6 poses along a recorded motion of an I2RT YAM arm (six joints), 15 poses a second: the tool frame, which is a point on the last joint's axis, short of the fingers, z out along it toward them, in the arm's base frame.
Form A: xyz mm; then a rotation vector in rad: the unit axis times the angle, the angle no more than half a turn.
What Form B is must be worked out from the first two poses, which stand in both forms.
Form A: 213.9, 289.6, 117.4, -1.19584, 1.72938, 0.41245
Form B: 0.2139, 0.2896, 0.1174, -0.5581, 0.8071, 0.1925, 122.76
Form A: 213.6, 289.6, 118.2, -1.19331, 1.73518, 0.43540
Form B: 0.2136, 0.2896, 0.1182, -0.5549, 0.8069, 0.2025, 123.21
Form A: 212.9, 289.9, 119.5, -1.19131, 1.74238, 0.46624
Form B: 0.2129, 0.2899, 0.1195, -0.5511, 0.8061, 0.2157, 123.85
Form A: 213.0, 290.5, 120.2, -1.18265, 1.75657, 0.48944
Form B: 0.2130, 0.2905, 0.1202, -0.5441, 0.8082, 0.2252, 124.53
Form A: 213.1, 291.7, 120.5, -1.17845, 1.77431, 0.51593
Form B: 0.2131, 0.2917, 0.1205, -0.5377, 0.8096, 0.2354, 125.57
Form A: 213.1, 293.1, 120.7, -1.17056, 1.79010, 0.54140
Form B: 0.2131, 0.2931, 0.1207, -0.5306, 0.8114, 0.2454, 126.41
